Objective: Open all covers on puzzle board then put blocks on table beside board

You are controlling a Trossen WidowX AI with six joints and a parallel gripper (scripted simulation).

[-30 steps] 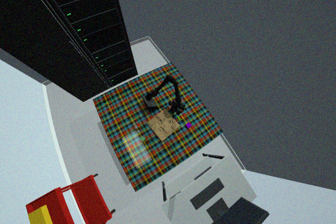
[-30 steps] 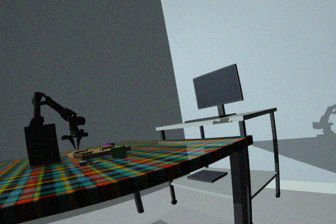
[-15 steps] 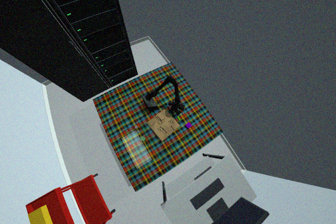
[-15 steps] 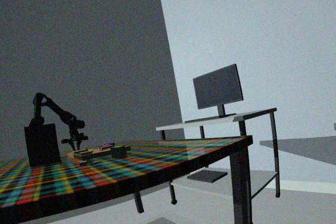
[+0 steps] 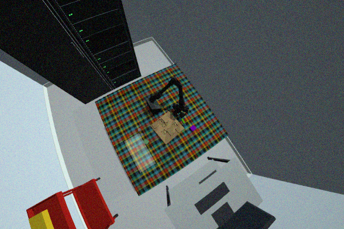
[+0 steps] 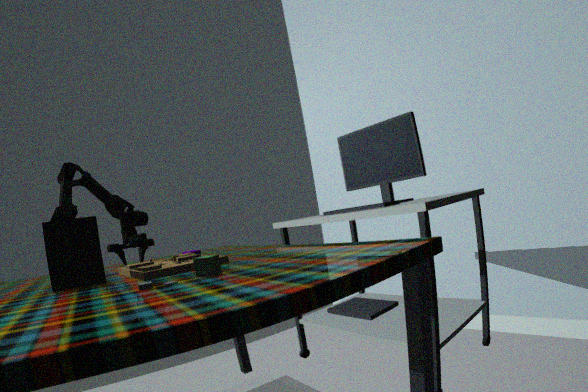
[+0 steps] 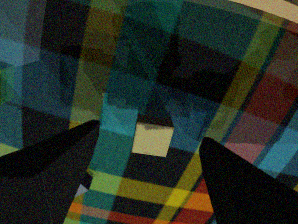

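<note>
My gripper tip is 120 mm short of the bright green block and 20 mm to the right of it. From my gripper tip the other things lie so: purple block 260 mm ahead, 90 mm to the left, 10 mm above; grey piece 20 mm ahead, 520 mm to the right; pale green block 190 mm ahead, 490 mm to the right, 20 mm above.
</note>
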